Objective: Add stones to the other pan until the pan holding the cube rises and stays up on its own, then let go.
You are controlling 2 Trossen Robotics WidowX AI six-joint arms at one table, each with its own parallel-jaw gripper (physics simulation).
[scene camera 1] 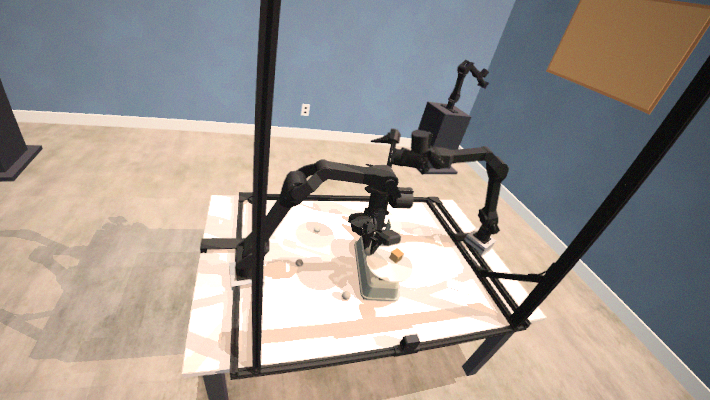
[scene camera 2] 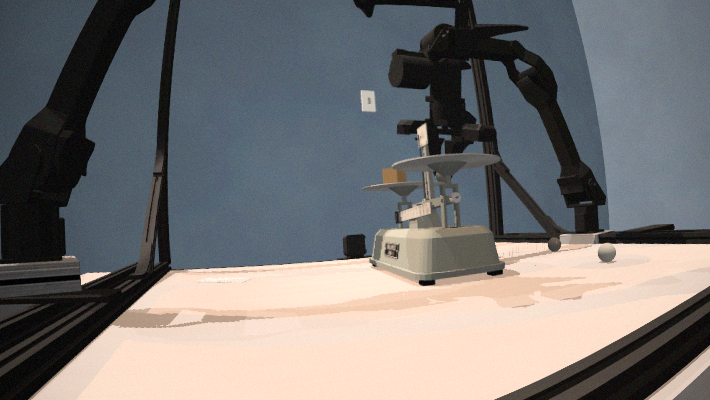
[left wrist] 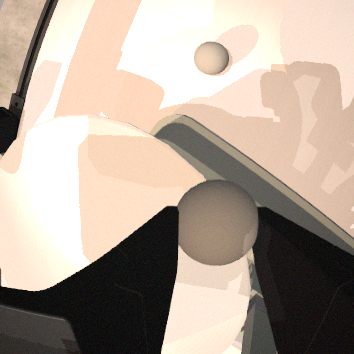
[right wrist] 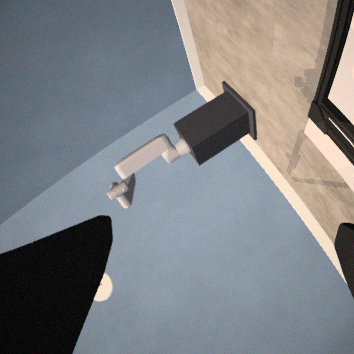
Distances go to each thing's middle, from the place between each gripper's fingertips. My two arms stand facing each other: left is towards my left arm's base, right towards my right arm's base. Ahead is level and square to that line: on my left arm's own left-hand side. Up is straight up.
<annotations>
The grey balance scale (scene camera 2: 427, 250) lies 26 cm behind my right hand, 1 cm to the right of it and 23 cm below it.
The grey balance scale lies 80 mm to the right of my left hand, 50 mm ahead of it and 40 mm below it.
</annotations>
